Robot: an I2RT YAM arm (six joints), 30 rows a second.
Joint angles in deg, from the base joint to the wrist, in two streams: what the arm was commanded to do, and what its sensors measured. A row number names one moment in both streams.
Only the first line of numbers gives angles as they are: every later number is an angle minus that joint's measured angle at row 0.
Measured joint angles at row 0:
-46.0, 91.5, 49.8, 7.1, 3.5, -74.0
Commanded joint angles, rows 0 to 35:
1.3, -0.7, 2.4, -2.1, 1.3, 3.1
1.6, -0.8, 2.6, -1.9, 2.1, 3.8
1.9, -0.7, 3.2, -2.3, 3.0, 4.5
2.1, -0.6, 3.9, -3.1, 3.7, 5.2
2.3, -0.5, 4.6, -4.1, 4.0, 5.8
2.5, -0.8, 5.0, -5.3, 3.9, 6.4
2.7, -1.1, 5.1, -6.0, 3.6, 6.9
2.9, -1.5, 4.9, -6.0, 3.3, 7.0
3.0, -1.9, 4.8, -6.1, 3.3, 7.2
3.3, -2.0, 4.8, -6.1, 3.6, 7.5
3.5, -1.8, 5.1, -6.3, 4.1, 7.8
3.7, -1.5, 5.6, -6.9, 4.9, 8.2
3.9, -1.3, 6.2, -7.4, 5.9, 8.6
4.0, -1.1, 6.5, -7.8, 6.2, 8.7
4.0, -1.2, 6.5, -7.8, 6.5, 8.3
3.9, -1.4, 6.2, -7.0, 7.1, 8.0
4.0, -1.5, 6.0, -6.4, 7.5, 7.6
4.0, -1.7, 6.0, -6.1, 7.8, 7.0
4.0, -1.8, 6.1, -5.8, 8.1, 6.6
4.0, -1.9, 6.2, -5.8, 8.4, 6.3
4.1, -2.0, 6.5, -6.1, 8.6, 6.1
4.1, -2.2, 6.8, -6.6, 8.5, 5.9
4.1, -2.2, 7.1, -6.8, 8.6, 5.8
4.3, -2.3, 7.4, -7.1, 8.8, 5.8
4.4, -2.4, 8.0, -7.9, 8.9, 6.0
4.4, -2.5, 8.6, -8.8, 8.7, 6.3
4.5, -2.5, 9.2, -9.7, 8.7, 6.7
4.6, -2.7, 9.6, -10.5, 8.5, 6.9
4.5, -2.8, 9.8, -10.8, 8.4, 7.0
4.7, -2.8, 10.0, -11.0, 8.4, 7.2
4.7, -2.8, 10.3, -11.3, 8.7, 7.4
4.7, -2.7, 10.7, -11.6, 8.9, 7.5
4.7, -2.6, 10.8, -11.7, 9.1, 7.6
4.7, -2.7, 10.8, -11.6, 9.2, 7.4
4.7, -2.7, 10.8, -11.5, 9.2, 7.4
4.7, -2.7, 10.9, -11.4, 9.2, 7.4
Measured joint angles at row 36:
4.2, -1.0, 8.5, -10.0, 8.9, 6.6
